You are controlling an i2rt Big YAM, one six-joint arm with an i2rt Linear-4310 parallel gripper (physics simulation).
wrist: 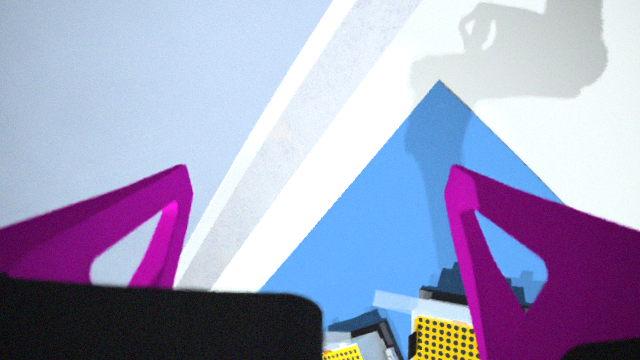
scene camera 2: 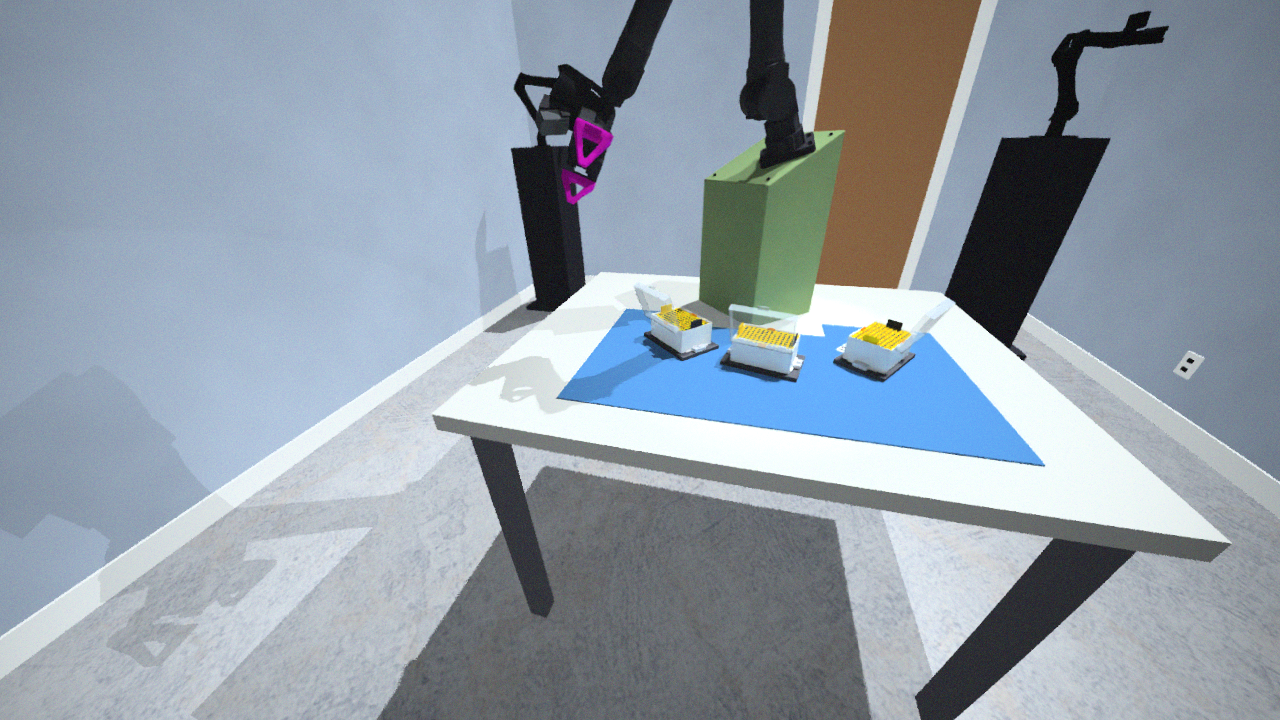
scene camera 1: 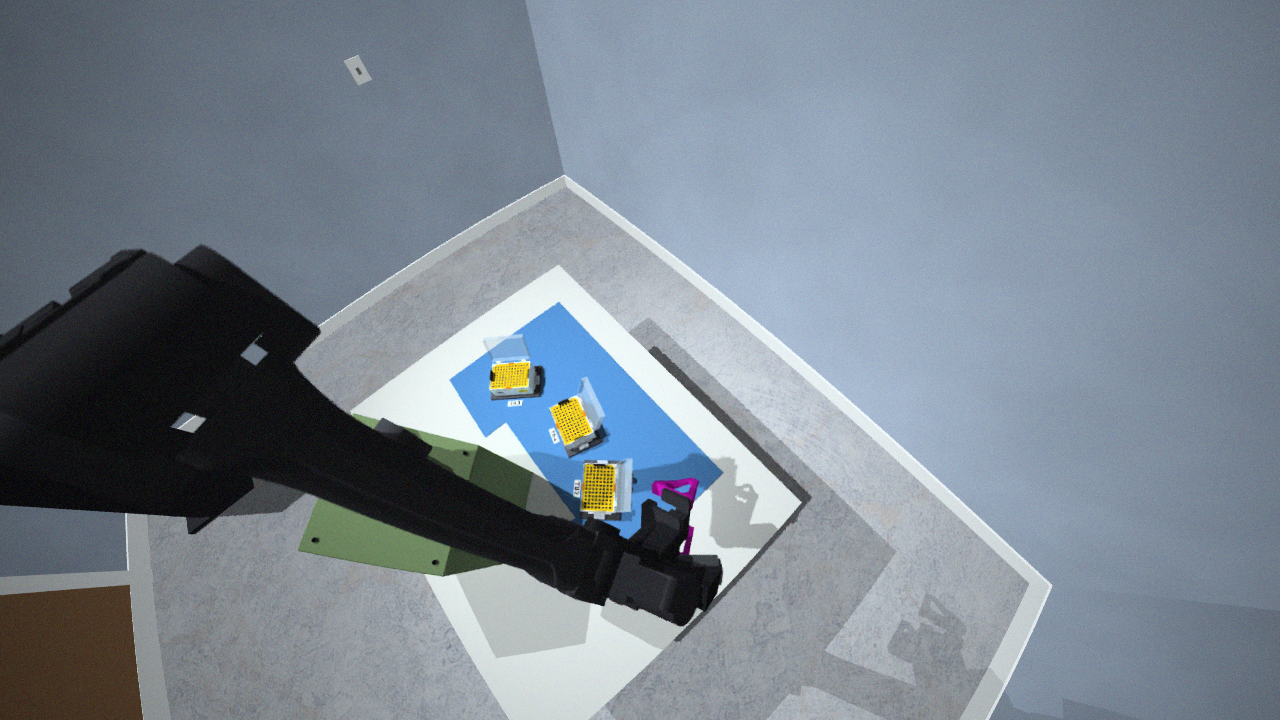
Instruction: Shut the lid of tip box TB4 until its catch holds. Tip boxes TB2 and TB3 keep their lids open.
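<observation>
Three white tip boxes with yellow tips and raised clear lids stand on dark bases. The lower box has its lid raised. The middle box has its lid up. The upper box has its lid up. The white labels are too small to read surely, so I cannot tell which is TB4. My gripper is open and empty, high above the table, nearest the lower box in scene camera 1.
The boxes stand on a blue mat on a white table. A green pedestal carries my arm. Two black stands are behind the table. Walls rise beyond it.
</observation>
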